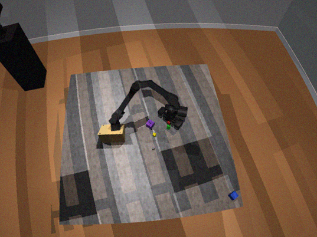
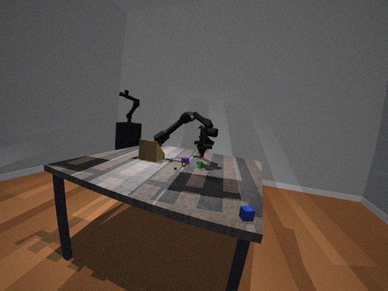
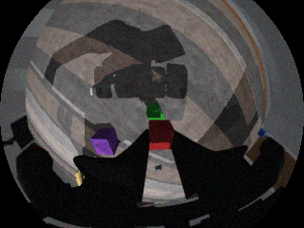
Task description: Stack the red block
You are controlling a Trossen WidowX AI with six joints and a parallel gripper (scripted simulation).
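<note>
My gripper tip is now 120 mm past the small yellow block, 80 mm above it and 40 mm to the left of it. Also, from my gripper tip: purple block: 140 mm behind, 70 mm below, 40 mm to the left; then blue block: 610 mm to the right, 350 mm ahead, 70 mm below; then red block: right at my gripper tip.
</note>
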